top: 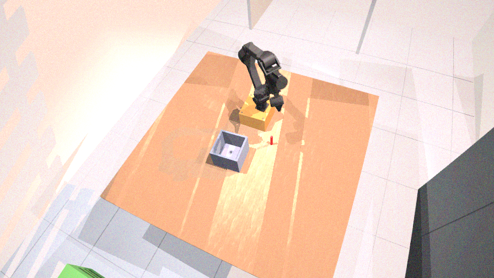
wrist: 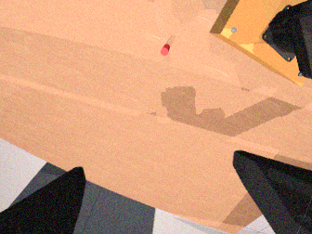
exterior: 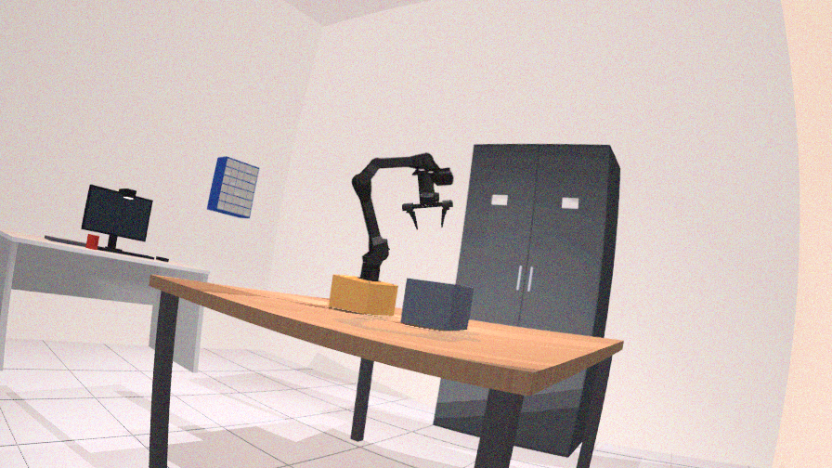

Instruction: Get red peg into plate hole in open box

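My gripper tip is 300 mm above the red peg, 30 mm short of it and 20 mm to the left of it. Also, from my gripper tip: pale plate (290 mm below, 220 mm ahead, 180 mm to the right).
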